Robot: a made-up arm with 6 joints. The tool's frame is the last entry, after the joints. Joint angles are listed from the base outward. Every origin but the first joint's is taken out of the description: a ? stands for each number. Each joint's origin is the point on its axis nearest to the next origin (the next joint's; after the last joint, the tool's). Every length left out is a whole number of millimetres.
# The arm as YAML. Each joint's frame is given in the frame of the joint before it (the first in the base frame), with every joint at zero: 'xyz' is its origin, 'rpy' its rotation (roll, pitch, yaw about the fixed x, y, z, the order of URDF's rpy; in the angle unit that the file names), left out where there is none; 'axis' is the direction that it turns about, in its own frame. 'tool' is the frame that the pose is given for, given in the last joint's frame.
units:
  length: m
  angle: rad
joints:
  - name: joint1
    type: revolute
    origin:
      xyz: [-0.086, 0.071, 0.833]
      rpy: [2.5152, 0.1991, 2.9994]
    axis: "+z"
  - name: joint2
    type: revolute
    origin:
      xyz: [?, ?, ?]
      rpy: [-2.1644, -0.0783, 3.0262]
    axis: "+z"
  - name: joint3
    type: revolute
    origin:
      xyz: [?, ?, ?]
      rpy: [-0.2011, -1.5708, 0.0]
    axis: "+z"
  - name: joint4
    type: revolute
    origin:
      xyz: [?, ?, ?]
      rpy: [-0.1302, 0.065, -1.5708]
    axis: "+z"
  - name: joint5
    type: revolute
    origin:
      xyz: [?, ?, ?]
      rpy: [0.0, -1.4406, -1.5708]
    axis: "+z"
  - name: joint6
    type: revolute
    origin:
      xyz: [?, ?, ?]
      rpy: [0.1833, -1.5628, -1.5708]
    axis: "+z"
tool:
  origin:
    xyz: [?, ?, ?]
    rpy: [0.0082, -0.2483, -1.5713]
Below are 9 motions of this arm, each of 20 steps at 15 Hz.
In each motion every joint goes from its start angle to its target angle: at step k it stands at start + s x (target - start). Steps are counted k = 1, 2, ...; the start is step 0. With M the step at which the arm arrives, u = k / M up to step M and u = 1 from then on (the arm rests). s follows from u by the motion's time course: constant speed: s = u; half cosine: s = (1 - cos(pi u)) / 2; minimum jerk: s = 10 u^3 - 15 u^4 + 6 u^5.
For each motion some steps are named. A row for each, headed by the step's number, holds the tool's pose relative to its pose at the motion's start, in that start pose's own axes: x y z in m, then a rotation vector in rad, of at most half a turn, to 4 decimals.
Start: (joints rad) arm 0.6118 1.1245 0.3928 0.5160 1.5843 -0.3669
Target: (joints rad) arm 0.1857 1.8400 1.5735 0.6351 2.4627 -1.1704
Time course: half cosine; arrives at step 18
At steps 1, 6, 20:
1: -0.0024 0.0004 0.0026 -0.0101 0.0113 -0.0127
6: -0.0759 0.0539 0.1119 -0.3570 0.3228 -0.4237
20: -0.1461 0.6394 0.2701 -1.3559 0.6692 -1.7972

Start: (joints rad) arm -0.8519 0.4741 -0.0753 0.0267 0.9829 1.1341
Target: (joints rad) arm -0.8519 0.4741 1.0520 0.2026 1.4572 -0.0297
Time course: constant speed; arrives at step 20
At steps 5, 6, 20:
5: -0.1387 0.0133 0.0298 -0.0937 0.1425 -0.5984
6: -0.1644 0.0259 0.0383 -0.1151 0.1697 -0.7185
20: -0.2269 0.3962 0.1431 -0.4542 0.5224 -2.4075

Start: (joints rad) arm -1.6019 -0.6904 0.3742 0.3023 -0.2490 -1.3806
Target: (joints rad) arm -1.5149 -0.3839 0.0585 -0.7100 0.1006 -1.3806
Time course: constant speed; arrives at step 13
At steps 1, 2, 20:
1: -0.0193 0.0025 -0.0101 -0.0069 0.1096 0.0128
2: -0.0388 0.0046 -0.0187 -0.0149 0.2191 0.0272
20: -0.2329 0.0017 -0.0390 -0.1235 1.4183 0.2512

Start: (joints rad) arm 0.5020 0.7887 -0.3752 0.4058 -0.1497 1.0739
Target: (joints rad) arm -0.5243 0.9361 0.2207 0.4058 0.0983 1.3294
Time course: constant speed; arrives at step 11
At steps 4, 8, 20:
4: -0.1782 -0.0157 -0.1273 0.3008 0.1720 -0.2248
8: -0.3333 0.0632 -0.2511 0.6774 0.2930 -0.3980
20: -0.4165 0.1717 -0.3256 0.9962 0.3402 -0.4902

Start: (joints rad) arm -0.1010 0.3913 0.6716 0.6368 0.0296 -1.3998
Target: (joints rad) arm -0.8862 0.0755 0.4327 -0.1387 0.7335 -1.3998
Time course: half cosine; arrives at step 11
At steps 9, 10, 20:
9: 0.0024 0.0286 -0.1316 -0.7791 1.1394 0.4238
10: 0.0036 0.0285 -0.1442 -0.8151 1.2107 0.4484
20: 0.0039 0.0283 -0.1487 -0.8268 1.2351 0.4567

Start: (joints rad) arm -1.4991 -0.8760 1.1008 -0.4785 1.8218 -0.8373
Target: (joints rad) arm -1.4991 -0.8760 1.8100 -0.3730 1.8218 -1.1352
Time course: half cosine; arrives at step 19
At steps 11, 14, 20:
11: -0.1920 0.0091 0.0094 -0.0374 0.1713 -0.6563
14: -0.2521 0.0384 0.0210 -0.0559 0.2384 -0.8812
20: -0.2918 0.0681 0.0323 -0.0714 0.2914 -1.0482

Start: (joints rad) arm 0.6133 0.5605 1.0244 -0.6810 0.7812 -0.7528
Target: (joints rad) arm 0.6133 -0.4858 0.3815 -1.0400 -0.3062 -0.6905
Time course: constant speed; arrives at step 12
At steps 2, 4, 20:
2: 0.0024 -0.0172 -0.0326 0.3641 -0.1618 0.0156
4: 0.0046 -0.0181 -0.0476 0.7274 -0.3319 0.0235
20: -0.0692 -0.0446 0.0784 2.1758 -0.9790 0.0666

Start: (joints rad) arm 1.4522 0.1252 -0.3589 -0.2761 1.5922 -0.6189
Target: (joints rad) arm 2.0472 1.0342 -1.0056 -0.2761 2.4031 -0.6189
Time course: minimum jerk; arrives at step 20
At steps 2, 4, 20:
2: 0.0034 0.0013 0.0011 -0.0076 0.0099 0.0080
4: 0.0233 0.0091 0.0068 -0.0514 0.0671 0.0536
20: 0.4026 0.2016 -0.0690 -0.8346 1.1540 0.7550

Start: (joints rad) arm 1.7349 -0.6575 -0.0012 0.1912 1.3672 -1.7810
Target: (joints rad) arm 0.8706 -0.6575 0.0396 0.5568 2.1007 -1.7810
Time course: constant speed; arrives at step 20
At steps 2, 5, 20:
2: -0.0090 0.0072 0.0435 -0.1590 0.0079 -0.0559
5: -0.0207 0.0313 0.1099 -0.4001 0.0286 -0.1341
20: 0.0166 0.3644 0.3312 -1.6170 0.3065 -0.4401

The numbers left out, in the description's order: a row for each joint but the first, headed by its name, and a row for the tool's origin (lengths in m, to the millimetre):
joint2: 0.041 -0.121 0.0
joint3: 0.459 -0.16 0.0
joint4: -0.08 0.016 0.0
joint5: 0.005 0.006 0.0
joint6: 0.045 -0.102 0.0
tool: -0.195 -0.091 0.0

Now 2 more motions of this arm.
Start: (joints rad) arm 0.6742 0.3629 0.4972 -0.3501 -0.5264 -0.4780
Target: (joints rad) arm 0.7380 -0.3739 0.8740 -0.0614 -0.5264 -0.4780
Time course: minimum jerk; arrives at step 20
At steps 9, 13, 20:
9: 0.0892 -0.0175 0.2029 -0.0946 -0.3858 0.0454
13: 0.0946 -0.0550 0.3970 -0.2085 -0.7142 0.0179
20: 0.0597 -0.0895 0.5185 -0.2966 -0.9177 -0.0363

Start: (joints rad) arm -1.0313 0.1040 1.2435 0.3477 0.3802 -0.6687
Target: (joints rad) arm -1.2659 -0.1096 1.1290 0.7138 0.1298 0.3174
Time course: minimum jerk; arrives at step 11
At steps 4, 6, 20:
4: 0.0545 0.0209 -0.0190 0.0073 -0.0279 0.2077
6: 0.1161 0.0574 -0.0398 -0.0006 -0.0495 0.4843
20: 0.1740 0.1167 -0.0659 -0.0342 -0.0434 0.8513

